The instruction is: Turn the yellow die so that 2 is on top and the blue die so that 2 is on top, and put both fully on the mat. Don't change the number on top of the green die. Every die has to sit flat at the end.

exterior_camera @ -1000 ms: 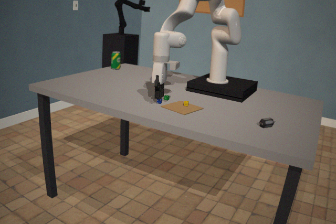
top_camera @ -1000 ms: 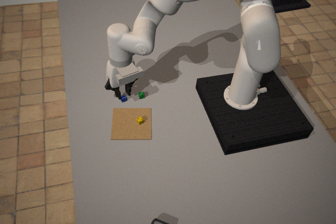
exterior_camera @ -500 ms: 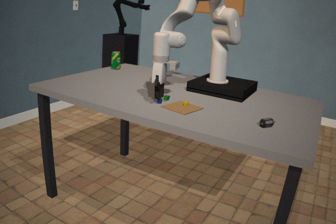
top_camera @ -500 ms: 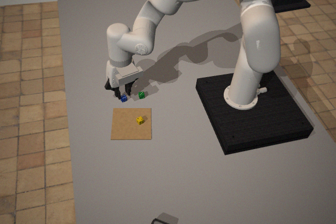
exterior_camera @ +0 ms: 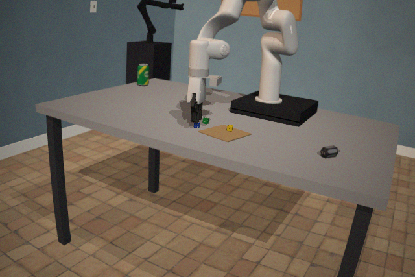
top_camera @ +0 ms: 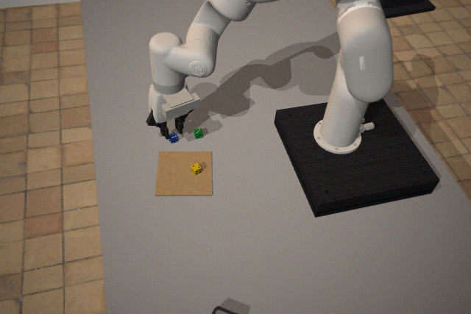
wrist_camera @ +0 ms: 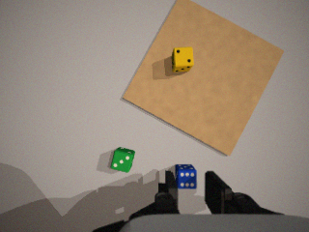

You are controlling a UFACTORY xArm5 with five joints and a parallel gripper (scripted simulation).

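Right now the blue die is 4 cm below my hand. The rest, counted from my hand: green die (7 cm behind, 1 cm to the left, 4 cm below); then mat (12 cm to the left, 4 cm below); then yellow die (3 cm behind, 13 cm to the left, 3 cm below).
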